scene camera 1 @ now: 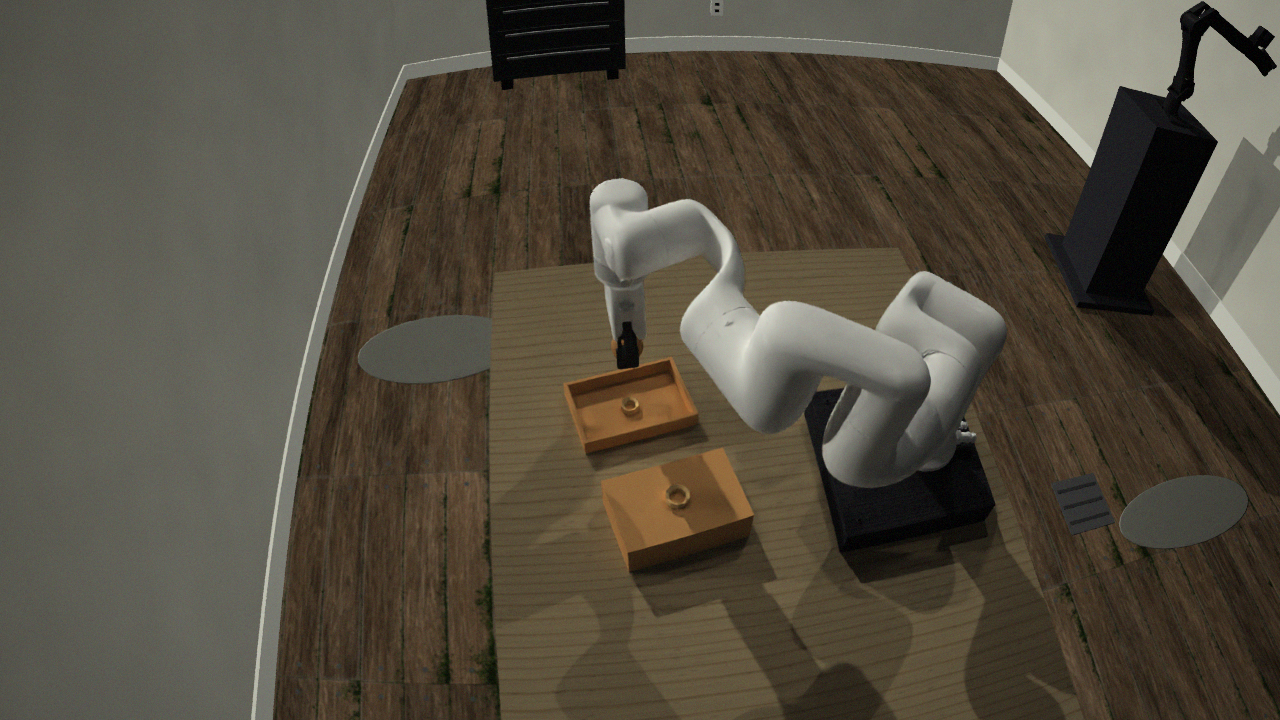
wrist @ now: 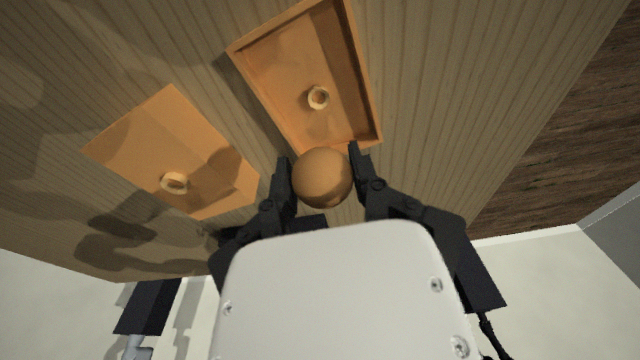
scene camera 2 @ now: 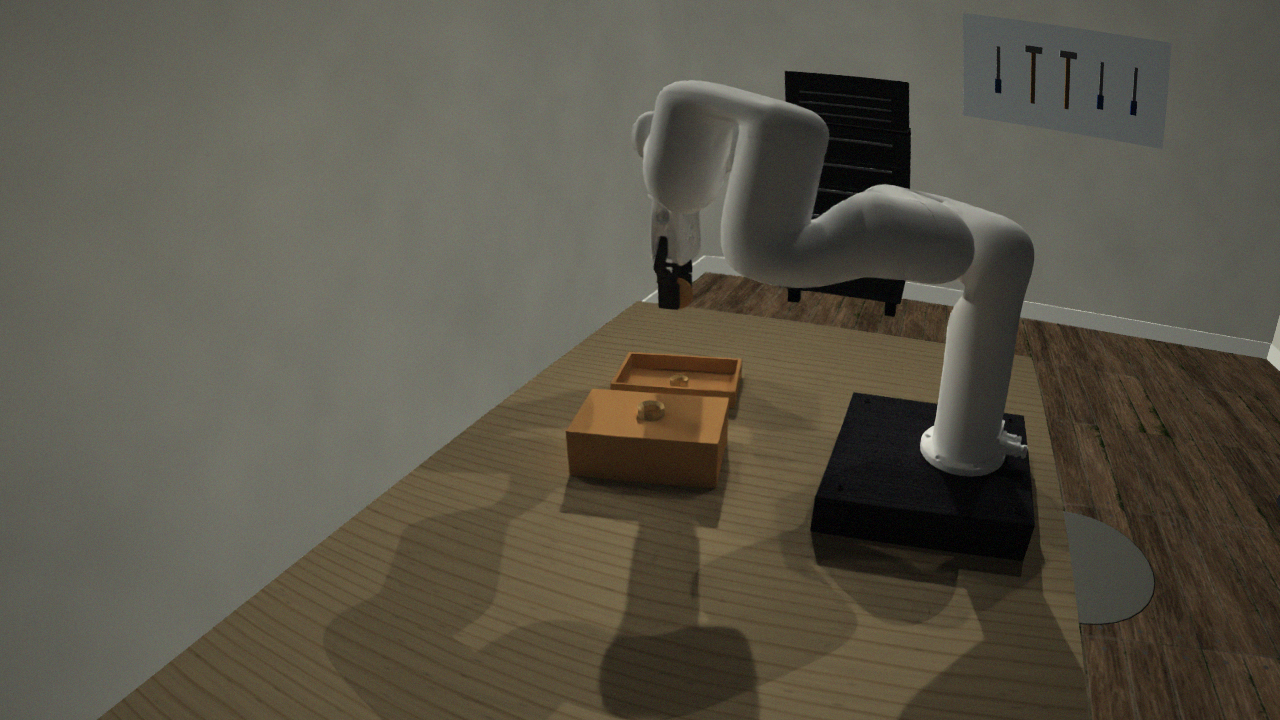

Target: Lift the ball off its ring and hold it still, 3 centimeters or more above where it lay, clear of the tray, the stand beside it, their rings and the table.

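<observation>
The orange ball is held between the two black fingers of my gripper, which is shut on it. Small parts of the ball show beside the fingers in both scene views. Ball and gripper hang in the air, well above the table and apart from the tray. The orange tray has low walls, and its ring stands bare on its floor. The orange stand beside it bears a bare ring.
The wooden table lies under the tray and stand. The arm's black base block stands on the table's right part in both scene views. A grey wall runs along the left in the second scene view.
</observation>
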